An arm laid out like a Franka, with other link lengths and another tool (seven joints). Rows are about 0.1 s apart.
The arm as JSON. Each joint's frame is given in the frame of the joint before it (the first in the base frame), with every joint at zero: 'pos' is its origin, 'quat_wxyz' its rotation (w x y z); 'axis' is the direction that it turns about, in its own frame. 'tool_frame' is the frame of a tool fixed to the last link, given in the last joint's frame.
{
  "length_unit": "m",
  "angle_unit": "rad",
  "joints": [
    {
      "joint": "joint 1",
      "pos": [
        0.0,
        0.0,
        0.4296
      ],
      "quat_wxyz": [
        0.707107,
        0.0,
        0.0,
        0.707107
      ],
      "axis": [
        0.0,
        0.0,
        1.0
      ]
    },
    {
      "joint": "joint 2",
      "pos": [
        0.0,
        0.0,
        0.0
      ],
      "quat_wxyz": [
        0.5,
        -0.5,
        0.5,
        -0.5
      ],
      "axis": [
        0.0,
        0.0,
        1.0
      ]
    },
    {
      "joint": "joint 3",
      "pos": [
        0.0,
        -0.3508,
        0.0
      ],
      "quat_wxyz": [
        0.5,
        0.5,
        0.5,
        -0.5
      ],
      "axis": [
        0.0,
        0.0,
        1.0
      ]
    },
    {
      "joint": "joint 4",
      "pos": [
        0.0,
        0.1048,
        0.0
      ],
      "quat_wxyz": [
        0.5,
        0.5,
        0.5,
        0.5
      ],
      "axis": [
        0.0,
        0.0,
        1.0
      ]
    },
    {
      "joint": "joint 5",
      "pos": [
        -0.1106,
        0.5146,
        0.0
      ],
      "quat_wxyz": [
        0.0,
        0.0,
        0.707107,
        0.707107
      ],
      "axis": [
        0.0,
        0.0,
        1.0
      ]
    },
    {
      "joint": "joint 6",
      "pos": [
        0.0,
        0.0,
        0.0
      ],
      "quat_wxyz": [
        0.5,
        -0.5,
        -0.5,
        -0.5
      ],
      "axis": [
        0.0,
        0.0,
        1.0
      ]
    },
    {
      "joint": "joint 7",
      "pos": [
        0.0,
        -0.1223,
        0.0
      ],
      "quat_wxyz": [
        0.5,
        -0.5,
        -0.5,
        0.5
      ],
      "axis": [
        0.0,
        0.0,
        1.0
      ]
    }
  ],
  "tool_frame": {
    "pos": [
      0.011,
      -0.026,
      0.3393
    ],
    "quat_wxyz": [
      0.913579,
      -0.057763,
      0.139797,
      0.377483
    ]
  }
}
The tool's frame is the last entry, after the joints.
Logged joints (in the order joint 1, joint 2, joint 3, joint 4, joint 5, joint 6, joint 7), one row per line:
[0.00 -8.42 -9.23 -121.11 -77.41 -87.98 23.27]
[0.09 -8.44 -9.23 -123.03 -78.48 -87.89 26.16]
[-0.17 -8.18 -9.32 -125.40 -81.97 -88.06 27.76]
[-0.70 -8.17 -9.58 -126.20 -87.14 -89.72 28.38]
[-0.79 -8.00 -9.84 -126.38 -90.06 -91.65 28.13]
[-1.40 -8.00 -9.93 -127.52 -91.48 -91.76 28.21]
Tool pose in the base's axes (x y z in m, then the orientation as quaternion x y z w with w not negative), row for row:
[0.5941 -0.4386 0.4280 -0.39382 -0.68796 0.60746 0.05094]
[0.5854 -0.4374 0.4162 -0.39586 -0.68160 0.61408 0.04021]
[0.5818 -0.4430 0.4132 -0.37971 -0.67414 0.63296 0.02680]
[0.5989 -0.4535 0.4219 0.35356 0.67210 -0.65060 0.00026]
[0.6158 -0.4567 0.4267 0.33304 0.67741 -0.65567 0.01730]
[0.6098 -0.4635 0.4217 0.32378 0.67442 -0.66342 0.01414]
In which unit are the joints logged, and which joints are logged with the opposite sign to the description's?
The joints are logged in degrees. Opposite sign: joint 2, joint 6.
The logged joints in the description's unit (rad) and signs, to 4 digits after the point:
[0.0000 0.1470 -0.1611 -2.1138 -1.3511 1.5355 0.4061]
[0.0016 0.1473 -0.1611 -2.1473 -1.3697 1.5340 0.4566]
[-0.0030 0.1428 -0.1627 -2.1886 -1.4306 1.5369 0.4845]
[-0.0122 0.1426 -0.1672 -2.2026 -1.5209 1.5659 0.4953]
[-0.0138 0.1396 -0.1717 -2.2057 -1.5718 1.5996 0.4910]
[-0.0244 0.1396 -0.1733 -2.2256 -1.5966 1.6015 0.4924]

